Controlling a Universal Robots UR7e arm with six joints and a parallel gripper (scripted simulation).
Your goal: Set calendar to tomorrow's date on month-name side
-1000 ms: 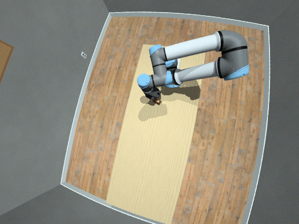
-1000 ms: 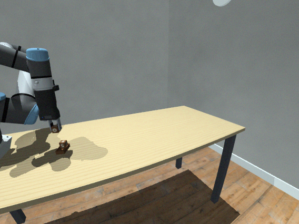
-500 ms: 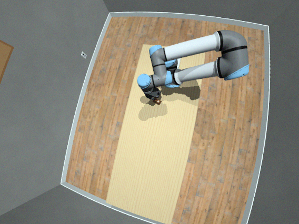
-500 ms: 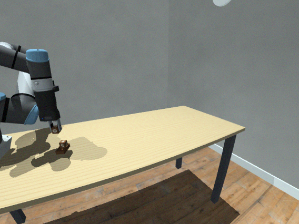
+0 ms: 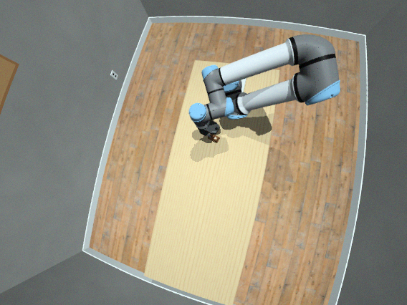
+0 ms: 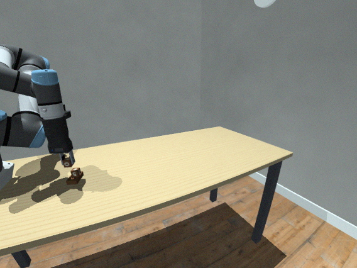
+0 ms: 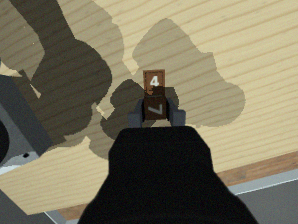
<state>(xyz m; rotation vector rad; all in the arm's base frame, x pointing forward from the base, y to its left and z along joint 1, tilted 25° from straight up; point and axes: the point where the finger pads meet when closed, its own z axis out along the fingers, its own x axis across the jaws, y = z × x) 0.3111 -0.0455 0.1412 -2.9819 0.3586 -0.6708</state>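
My gripper is now 1 cm to the right of the dark brown calendar tray and 9 cm above it.
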